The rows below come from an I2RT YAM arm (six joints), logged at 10 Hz.
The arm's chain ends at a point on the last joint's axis. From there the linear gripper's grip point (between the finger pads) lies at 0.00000 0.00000 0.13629 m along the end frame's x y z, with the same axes.
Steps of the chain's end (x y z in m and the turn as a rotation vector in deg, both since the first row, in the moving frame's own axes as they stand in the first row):
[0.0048 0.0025 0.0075 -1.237 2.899 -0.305]
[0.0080 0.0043 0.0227 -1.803 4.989 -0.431]
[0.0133 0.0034 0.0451 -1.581 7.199 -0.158]
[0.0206 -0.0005 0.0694 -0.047 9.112 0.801]
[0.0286 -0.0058 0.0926 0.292 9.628 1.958]
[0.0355 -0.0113 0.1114 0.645 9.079 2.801]
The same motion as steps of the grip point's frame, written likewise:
[0.0117 0.0054 0.0073 -1.237 2.899 -0.305]
[0.0199 0.0085 0.0221 -1.803 4.989 -0.431]
[0.0304 0.0071 0.0440 -1.581 7.199 -0.158]
[0.0422 -0.0002 0.0677 -0.047 9.112 0.801]
[0.0514 -0.0061 0.0907 0.292 9.628 1.958]
[0.0570 -0.0123 0.1097 0.645 9.079 2.801]

